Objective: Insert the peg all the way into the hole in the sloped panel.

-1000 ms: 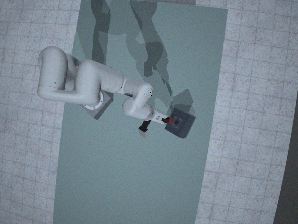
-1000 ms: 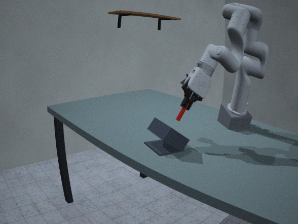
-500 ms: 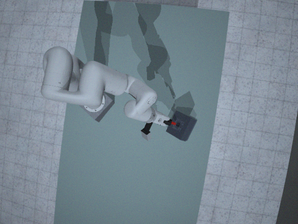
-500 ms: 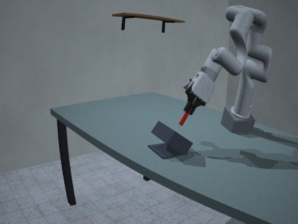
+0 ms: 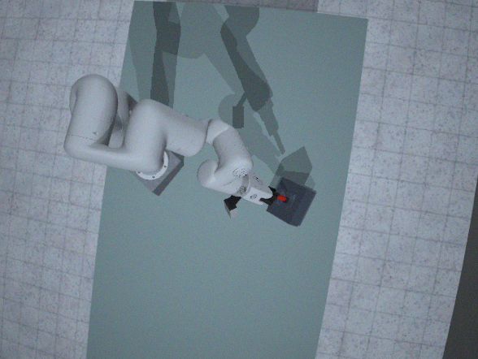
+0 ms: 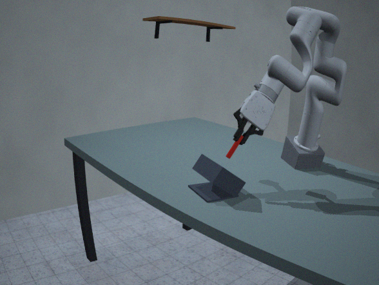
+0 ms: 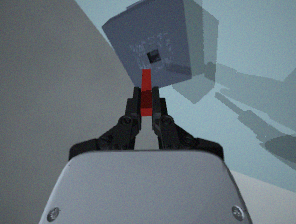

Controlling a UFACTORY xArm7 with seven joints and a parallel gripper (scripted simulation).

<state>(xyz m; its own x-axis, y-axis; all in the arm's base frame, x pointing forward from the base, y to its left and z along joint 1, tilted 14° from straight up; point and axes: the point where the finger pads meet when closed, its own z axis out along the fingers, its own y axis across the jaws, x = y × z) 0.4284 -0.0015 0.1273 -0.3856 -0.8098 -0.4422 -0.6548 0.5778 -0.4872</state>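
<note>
Now: hand 8 cm short of the dark base plate, 2 cm to the left of it and 17 cm above it. From my hand the other things lie so: red peg 2 cm ahead, 3 cm below.
</note>
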